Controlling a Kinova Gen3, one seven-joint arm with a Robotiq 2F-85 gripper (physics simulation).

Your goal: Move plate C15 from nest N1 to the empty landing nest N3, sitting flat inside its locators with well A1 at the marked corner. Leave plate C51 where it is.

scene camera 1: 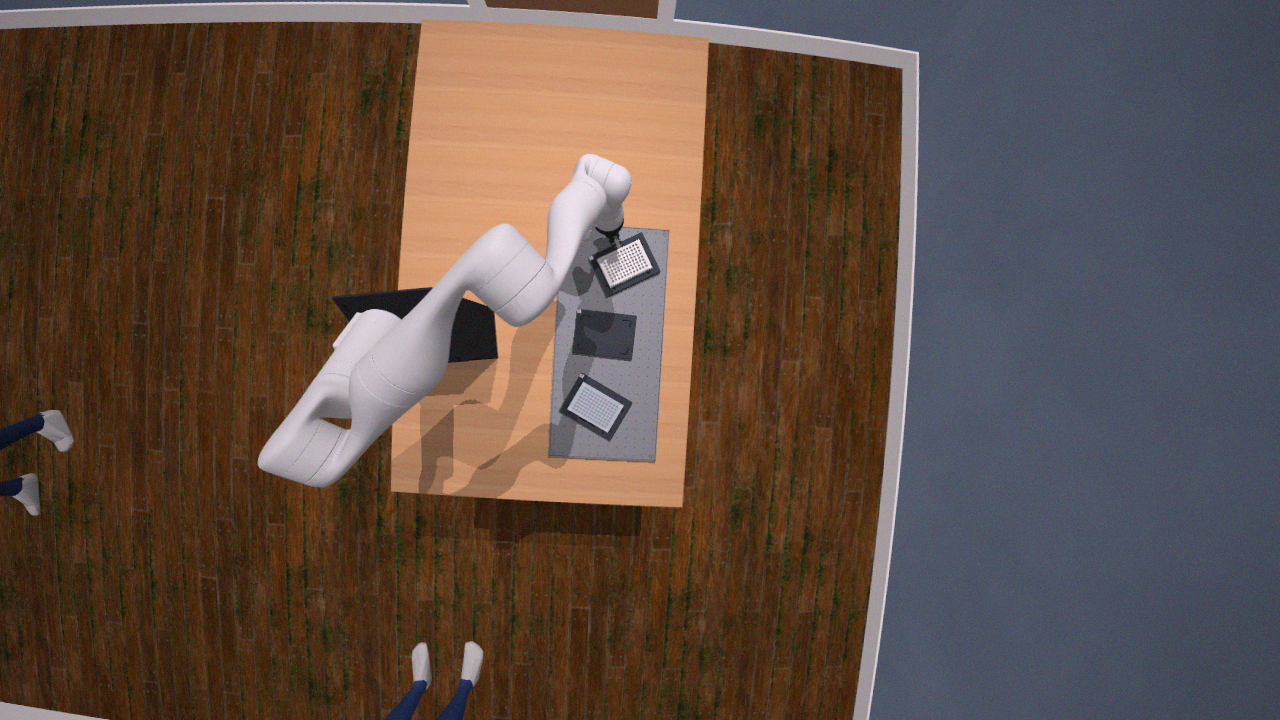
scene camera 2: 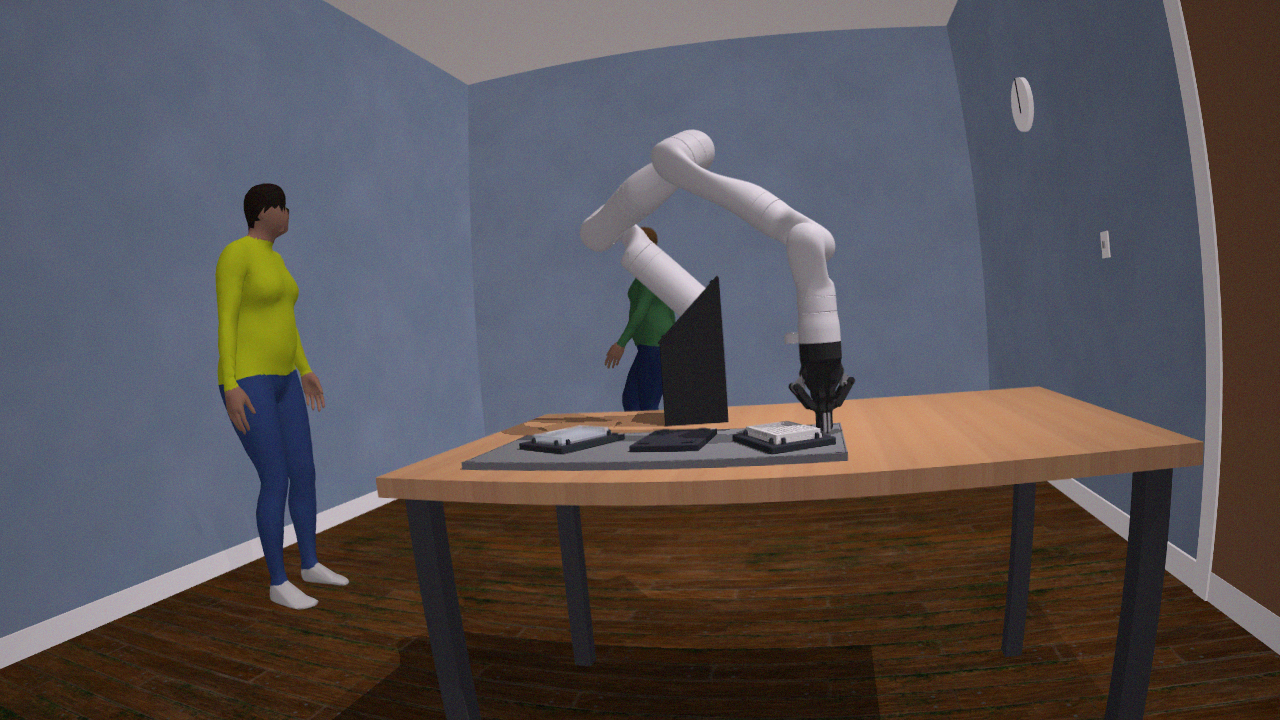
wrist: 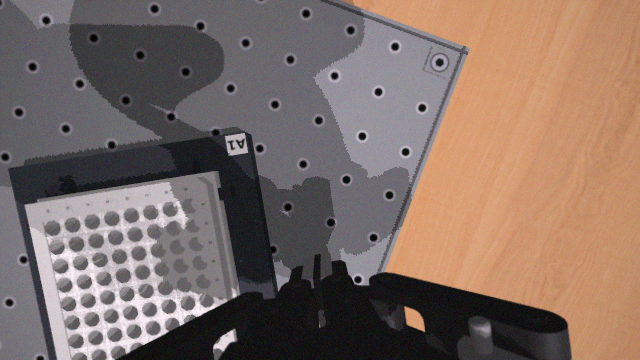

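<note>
A white well plate (scene camera 1: 626,264) (scene camera 2: 783,431) (wrist: 125,260) lies in the dark nest (scene camera 1: 612,291) (wrist: 252,225) at one end of the board; that nest's A1 label (wrist: 236,144) shows in the wrist view. A pale blue plate (scene camera 1: 596,406) (scene camera 2: 572,436) lies in the nest at the other end. The middle nest (scene camera 1: 604,335) (scene camera 2: 673,439) is empty. Plate and nest names are not readable. My gripper (scene camera 2: 825,420) (wrist: 320,271) is shut with nothing between its fingers. It points down, low beside the white plate's nest. Part of the plate is hidden behind the gripper in the wrist view.
The nests stand on a grey perforated board (scene camera 1: 648,376) (scene camera 2: 662,464) (wrist: 275,75) on a wooden table (scene camera 1: 554,107) (scene camera 2: 939,447) (wrist: 550,175). A black angled mount (scene camera 1: 474,335) (scene camera 2: 696,367) stands at the arm's base. Two people stand away from the table.
</note>
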